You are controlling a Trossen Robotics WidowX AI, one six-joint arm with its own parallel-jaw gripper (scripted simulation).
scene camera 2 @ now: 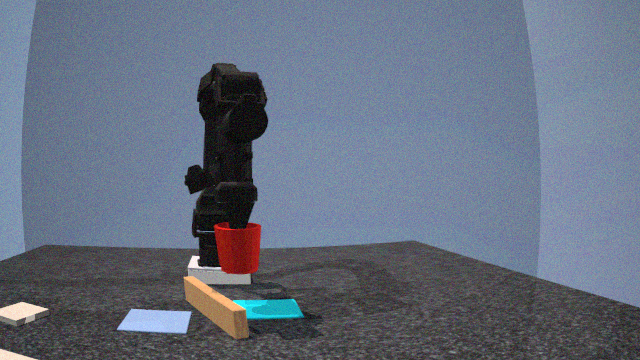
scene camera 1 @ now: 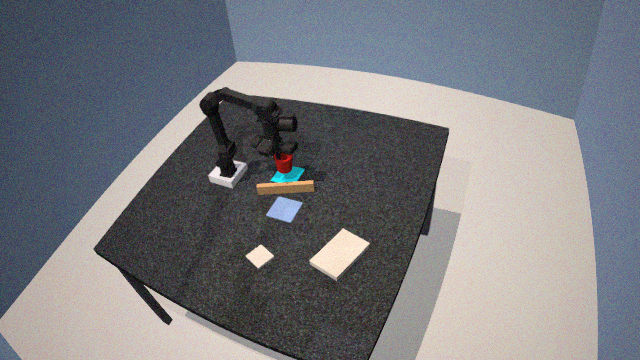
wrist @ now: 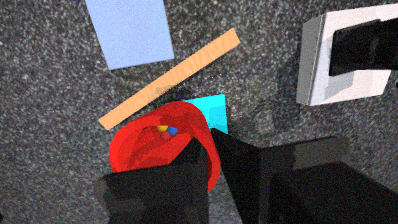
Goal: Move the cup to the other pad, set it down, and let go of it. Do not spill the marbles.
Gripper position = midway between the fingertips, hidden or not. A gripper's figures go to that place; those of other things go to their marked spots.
Labels:
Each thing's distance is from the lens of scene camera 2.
my gripper (scene camera 2: 237, 244): 0.74 m
red cup (scene camera 2: 238, 250): 0.67 m
wooden bar (scene camera 2: 232, 318): 0.61 m

